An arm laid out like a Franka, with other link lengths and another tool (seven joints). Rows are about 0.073 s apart.
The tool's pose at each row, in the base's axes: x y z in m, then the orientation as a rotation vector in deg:
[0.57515 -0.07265 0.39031 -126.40 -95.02 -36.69]
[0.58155 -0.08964 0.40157 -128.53 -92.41 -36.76]
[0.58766 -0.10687 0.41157 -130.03 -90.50 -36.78]
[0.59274 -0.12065 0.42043 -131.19 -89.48 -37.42]
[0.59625 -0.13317 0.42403 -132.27 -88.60 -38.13]
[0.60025 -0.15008 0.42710 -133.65 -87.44 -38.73]
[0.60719 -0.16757 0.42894 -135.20 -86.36 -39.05]
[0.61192 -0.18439 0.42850 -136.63 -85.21 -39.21]
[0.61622 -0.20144 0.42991 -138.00 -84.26 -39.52]
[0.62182 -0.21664 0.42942 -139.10 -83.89 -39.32]
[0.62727 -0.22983 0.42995 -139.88 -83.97 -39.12]
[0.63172 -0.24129 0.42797 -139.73 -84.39 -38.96]
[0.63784 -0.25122 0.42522 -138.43 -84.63 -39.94]
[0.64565 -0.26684 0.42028 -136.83 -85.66 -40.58]
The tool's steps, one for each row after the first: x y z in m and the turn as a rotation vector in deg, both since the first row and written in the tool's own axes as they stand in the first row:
[-0.00661 0.01120 -0.01695 -0.79 -0.11 2.21]
[-0.01414 0.02217 -0.03299 -1.34 -0.19 3.81]
[-0.01966 0.03115 -0.04652 -2.23 -0.19 4.65]
[-0.02726 0.03814 -0.05520 -3.15 -0.18 5.35]
[-0.03862 0.04684 -0.06552 -4.15 -0.28 6.31]
[-0.05043 0.05850 -0.07459 -5.14 -0.64 7.28]
[-0.06338 0.06780 -0.08175 -5.95 -0.98 8.30]
[-0.07566 0.07679 -0.09067 -6.86 -1.31 9.13]
[-0.08711 0.08646 -0.09684 -7.42 -1.91 9.61]
[-0.09640 0.09544 -0.10291 -7.85 -2.48 9.73]
[-0.10582 0.10291 -0.10615 -7.74 -2.61 9.46]
[-0.11400 0.11154 -0.10770 -7.45 -1.54 8.90]
[-0.12760 0.12335 -0.10992 -6.94 -0.72 7.82]

